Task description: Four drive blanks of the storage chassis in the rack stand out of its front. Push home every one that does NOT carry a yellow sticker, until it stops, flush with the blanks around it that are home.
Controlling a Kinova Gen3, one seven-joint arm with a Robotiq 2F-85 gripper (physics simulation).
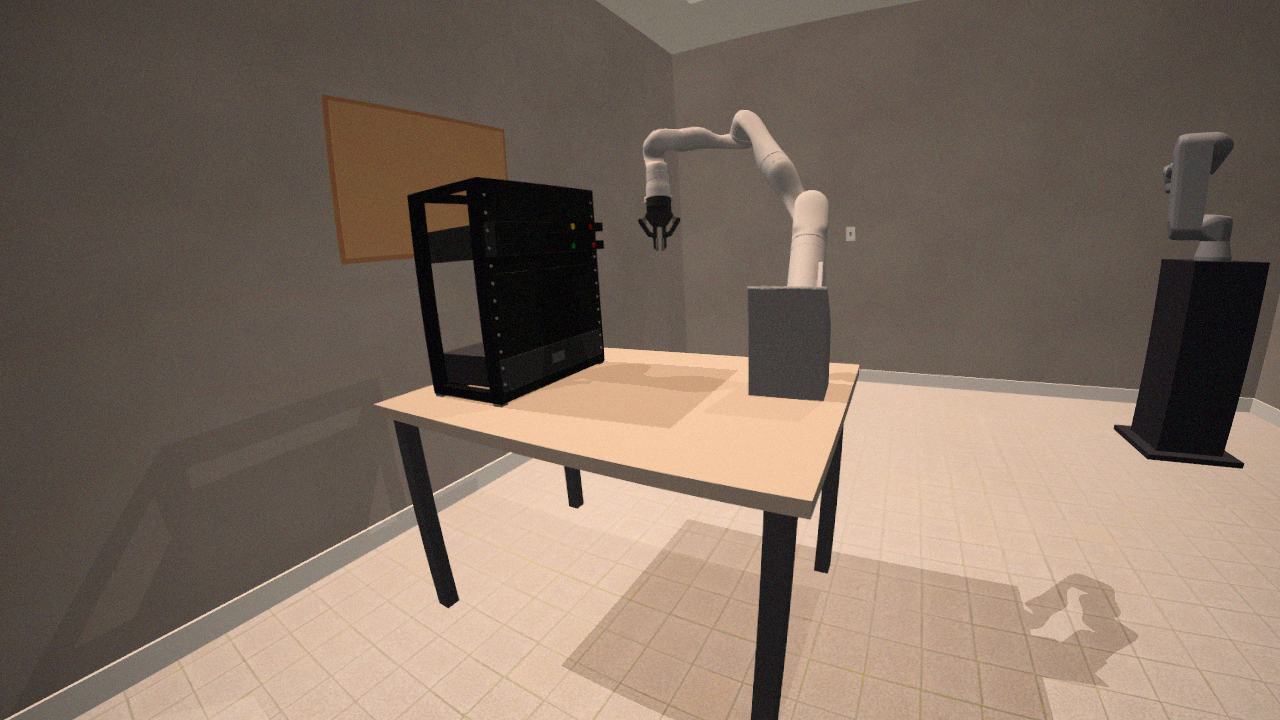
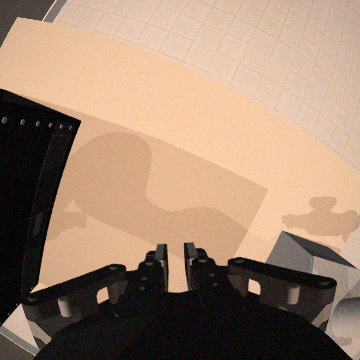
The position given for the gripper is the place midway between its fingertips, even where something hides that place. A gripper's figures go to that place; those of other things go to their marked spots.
The gripper (image 1: 660, 250): 1.42 m from the lens. A black rack (image 1: 540, 325) is 1.34 m from the lens.
